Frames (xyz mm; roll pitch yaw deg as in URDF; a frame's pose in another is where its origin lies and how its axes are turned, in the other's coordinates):
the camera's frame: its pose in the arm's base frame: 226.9 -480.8 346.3 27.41 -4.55 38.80
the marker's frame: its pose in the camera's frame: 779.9 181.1 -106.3 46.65 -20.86 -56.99
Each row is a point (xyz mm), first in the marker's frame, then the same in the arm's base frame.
Working: the marker's frame: its pose in the arm's base frame: 702.1 170.3 397.2 65.10 0.24 -20.47

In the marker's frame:
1: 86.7 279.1 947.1
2: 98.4 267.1 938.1
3: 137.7 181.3 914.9
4: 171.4 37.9 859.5
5: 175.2 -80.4 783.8
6: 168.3 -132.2 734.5
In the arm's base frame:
1: 526.5 -555.7 1048.7
2: 538.5 -556.8 1034.0
3: 569.7 -584.6 946.2
4: 597.1 -605.6 792.7
5: 606.7 -589.1 653.5
6: 608.0 -565.1 585.8

